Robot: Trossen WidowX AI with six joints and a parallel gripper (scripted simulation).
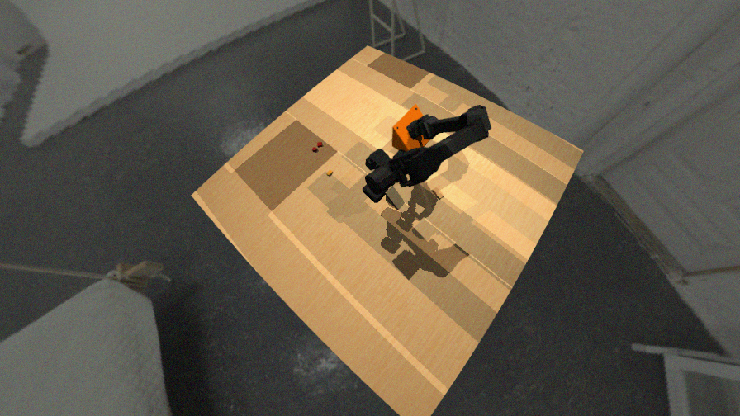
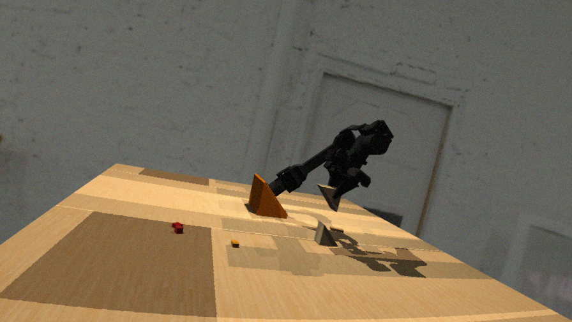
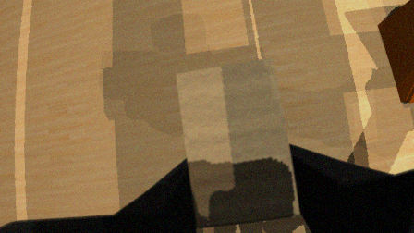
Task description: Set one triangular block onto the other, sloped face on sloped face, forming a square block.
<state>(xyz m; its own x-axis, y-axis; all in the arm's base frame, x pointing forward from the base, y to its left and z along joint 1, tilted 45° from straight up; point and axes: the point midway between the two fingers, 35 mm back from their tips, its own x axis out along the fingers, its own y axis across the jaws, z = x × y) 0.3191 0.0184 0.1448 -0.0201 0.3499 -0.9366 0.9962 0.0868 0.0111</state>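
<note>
Right now my gripper tip is 30 mm past the grey triangular block, 30 mm to the right of it and 140 mm above it. From my gripper tip the other things lie so: small yellow cube 60 mm ahead, 260 mm to the right, 150 mm below; small brown piece 180 mm behind, 150 mm to the left, 150 mm below; red piece 20 mm ahead, 400 mm to the right, 150 mm below.
</note>
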